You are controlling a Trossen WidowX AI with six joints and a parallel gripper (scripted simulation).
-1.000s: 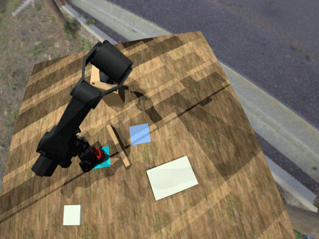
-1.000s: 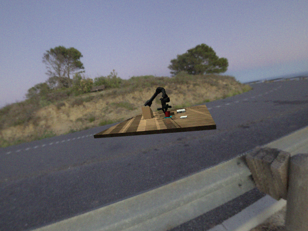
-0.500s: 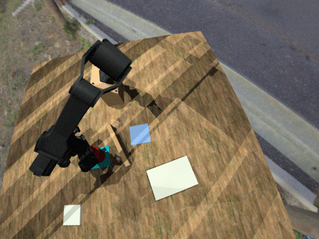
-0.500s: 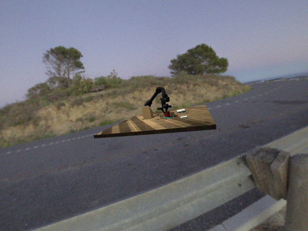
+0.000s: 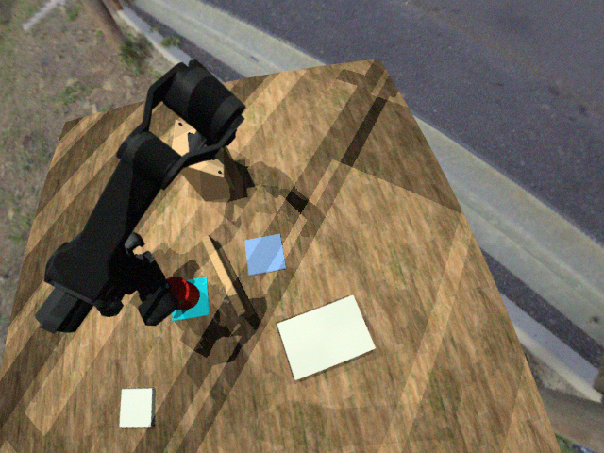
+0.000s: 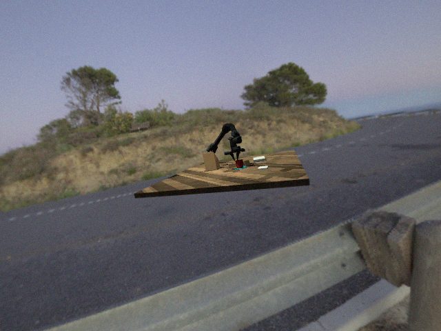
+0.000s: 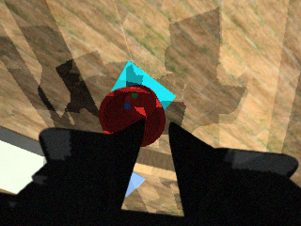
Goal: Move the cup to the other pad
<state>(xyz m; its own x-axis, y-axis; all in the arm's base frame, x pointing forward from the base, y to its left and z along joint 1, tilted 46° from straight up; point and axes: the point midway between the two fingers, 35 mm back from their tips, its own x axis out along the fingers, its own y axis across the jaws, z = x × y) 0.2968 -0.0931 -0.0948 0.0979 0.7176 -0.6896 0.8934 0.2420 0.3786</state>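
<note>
Right now my gripper tip is 30 mm short of the red cup, 10 mm to the right of it and 40 mm above it. The rest, counted from my gripper tip: blue marble 40 mm ahead, 30 mm to the left, 60 mm below; then thin wooden bar 120 mm to the left, 70 mm below; then cyan pad 30 mm ahead, 20 mm to the left, 80 mm below.
</note>
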